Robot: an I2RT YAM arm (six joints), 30 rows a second.
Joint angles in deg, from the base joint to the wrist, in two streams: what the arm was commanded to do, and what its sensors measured. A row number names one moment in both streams.
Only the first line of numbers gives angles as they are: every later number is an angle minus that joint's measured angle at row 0.
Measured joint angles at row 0:
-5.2 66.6 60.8 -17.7 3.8 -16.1
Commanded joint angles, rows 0 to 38:
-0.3 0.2 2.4 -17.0 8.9 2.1
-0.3 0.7 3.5 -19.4 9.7 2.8
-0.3 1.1 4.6 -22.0 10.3 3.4
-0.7 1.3 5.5 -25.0 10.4 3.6
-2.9 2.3 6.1 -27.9 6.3 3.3
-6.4 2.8 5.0 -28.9 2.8 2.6
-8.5 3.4 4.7 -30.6 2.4 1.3
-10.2 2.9 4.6 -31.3 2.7 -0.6
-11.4 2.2 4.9 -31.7 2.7 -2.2
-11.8 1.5 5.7 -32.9 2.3 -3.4
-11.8 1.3 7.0 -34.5 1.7 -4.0
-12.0 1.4 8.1 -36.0 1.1 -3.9
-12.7 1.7 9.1 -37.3 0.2 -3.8
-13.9 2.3 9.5 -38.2 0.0 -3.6
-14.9 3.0 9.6 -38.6 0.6 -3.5
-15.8 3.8 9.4 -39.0 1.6 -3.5
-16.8 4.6 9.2 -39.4 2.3 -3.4
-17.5 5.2 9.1 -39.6 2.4 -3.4
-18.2 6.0 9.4 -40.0 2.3 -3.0
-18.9 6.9 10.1 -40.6 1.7 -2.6
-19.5 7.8 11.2 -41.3 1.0 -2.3
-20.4 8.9 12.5 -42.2 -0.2 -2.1
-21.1 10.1 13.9 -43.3 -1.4 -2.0
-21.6 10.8 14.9 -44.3 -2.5 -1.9
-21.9 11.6 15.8 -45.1 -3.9 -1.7
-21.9 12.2 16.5 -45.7 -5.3 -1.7
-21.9 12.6 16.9 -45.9 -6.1 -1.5
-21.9 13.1 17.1 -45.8 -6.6 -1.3
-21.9 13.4 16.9 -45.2 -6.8 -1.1
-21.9 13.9 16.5 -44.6 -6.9 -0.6
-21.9 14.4 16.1 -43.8 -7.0 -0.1
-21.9 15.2 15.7 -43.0 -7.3 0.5
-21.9 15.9 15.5 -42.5 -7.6 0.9
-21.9 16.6 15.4 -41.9 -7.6 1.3
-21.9 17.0 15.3 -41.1 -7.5 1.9
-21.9 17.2 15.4 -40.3 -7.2 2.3
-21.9 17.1 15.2 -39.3 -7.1 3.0
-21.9 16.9 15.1 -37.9 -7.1 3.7
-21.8 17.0 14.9 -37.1 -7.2 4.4
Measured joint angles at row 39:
-21.8 17.3 15.0 -39.6 -6.3 1.9
